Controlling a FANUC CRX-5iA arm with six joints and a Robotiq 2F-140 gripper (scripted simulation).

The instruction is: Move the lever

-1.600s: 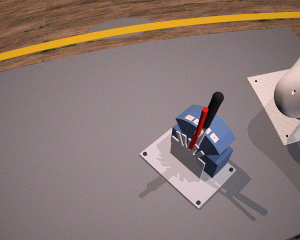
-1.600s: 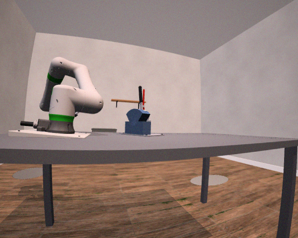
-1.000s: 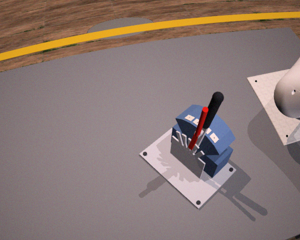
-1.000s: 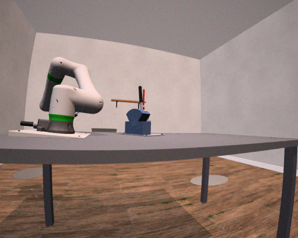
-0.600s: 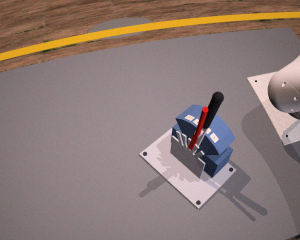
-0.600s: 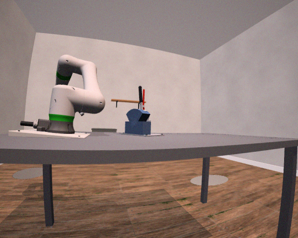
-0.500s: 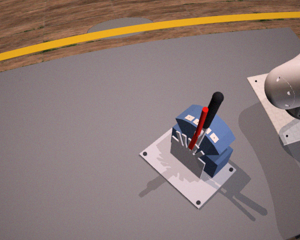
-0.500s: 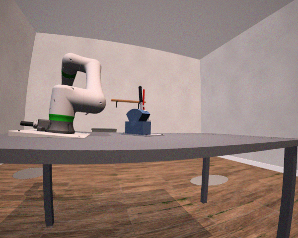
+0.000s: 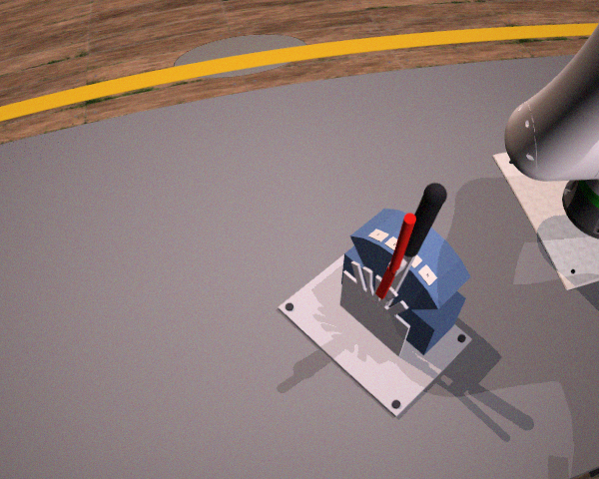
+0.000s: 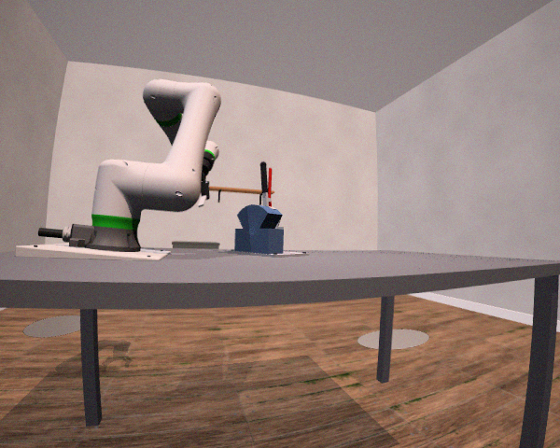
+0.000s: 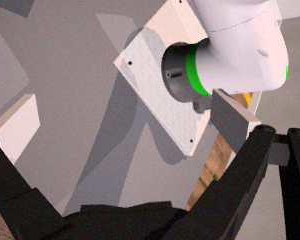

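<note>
Right now the red bar is 250 mm ahead of my hand, 230 mm to the right of it and 40 mm below it.
</note>
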